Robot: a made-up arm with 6 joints.
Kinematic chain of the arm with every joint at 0, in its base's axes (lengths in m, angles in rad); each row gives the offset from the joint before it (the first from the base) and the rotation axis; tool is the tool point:
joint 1: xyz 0 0 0.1 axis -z
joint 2: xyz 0 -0.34 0 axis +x
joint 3: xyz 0.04 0 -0.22 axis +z
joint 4: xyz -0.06 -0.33 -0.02 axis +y
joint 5: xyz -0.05 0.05 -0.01 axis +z
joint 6: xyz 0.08 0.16 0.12 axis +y
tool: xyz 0 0.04 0.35
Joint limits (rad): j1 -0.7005..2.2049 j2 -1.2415..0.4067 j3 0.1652..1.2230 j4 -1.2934..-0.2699 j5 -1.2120..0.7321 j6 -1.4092..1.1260
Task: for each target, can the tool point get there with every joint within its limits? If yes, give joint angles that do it. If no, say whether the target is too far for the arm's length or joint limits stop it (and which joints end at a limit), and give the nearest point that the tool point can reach.
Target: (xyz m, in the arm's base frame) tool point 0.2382 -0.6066 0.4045
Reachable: yes | joints 0.0270 -0.2164 1.0353 -0.6735 -1.0545 0.3227
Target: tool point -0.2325 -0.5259 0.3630
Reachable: yes | joints 0.4410 -0.0458 0.2809 -0.4737 -0.7249 0.2016
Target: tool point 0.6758 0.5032 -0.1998
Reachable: no: joint limits stop it (at a limit: joint 1, joint 2, joint 3, joint 4, joint 6) | nearest point 0.5548 0.1766 0.0873 | short by 0.451 m
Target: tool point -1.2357 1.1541 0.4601
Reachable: no: too far | nearest point -0.7772 0.6728 0.2841 | short by 0.688 m
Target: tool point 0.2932 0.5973 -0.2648
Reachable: no: joint limits stop it (at a limit: joint 1, joint 2, joint 3, joint 4) | nearest point -0.0334 0.5233 -0.2532 | short by 0.335 m
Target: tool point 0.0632 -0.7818 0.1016
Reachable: yes | joints -0.2605 -0.5810 1.0885 -1.1689 -0.5003 -0.9330
